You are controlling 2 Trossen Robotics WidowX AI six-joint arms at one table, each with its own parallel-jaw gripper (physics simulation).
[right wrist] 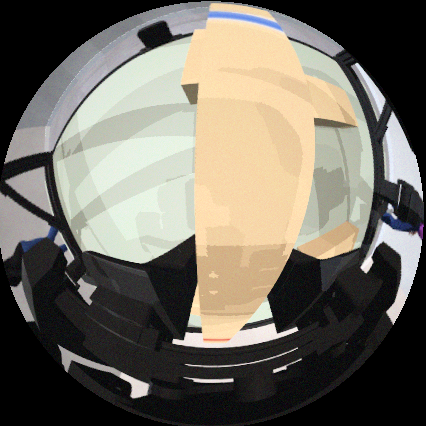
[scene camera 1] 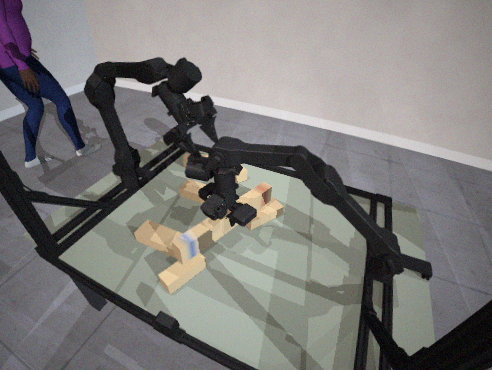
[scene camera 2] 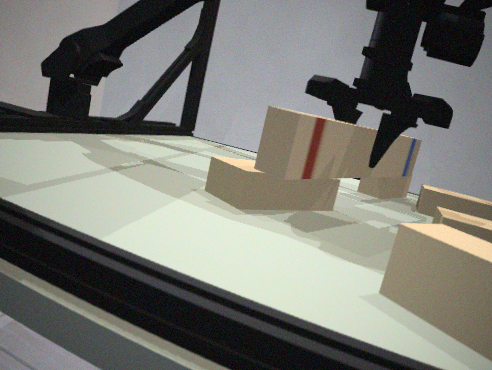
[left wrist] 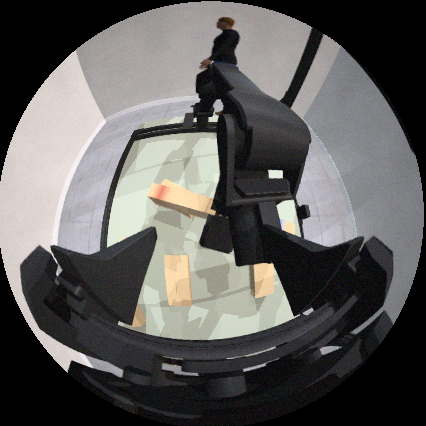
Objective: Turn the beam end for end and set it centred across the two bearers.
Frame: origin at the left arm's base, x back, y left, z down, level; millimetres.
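Seen in the pictures: left gripper, between the fingertips: (left wrist: 209,230); right gripper, between the fingertips: (right wrist: 228,236) (scene camera 1: 227,222) (scene camera 2: 356,163) (left wrist: 219,214); left arm's base, origin of its link: (scene camera 1: 130,183); right arm's base, origin of its link: (right wrist: 80,263) (scene camera 1: 379,272) (scene camera 2: 65,117) (left wrist: 202,125).
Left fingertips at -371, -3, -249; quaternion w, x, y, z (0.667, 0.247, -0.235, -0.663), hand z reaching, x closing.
Offsets run from my left fingertips to a thing's middle, as dx, dy, dz.
The beam @(-78, -38, +196) (scene camera 1: 208,231) (scene camera 2: 332,150) (left wrist: 182,198) (right wrist: 250,158) is a long wooden block with a blue band at its near-left end and a red band at its far-right end. My right gripper (scene camera 1: 228,216) (scene camera 2: 362,143) (right wrist: 228,236) is shut on it at mid-length. One bearer @(+92, -162, +249) (scene camera 1: 150,235) (right wrist: 329,107) crosses under the beam near the blue end. Another bearer @(-146, +83, +250) (scene camera 1: 268,213) (scene camera 2: 270,191) lies at the red end. I cannot tell whether the beam touches them. My left gripper (scene camera 1: 202,144) (left wrist: 209,230) is open and empty, above and behind the right wrist.
Loose wooden blocks @(+98, +79, +249) (scene camera 1: 193,191) (scene camera 2: 410,268) (left wrist: 177,280) lie on the glass table near the beam. A black frame (scene camera 1: 167,323) edges the table. A person (left wrist: 224,43) stands beyond the table's far side.
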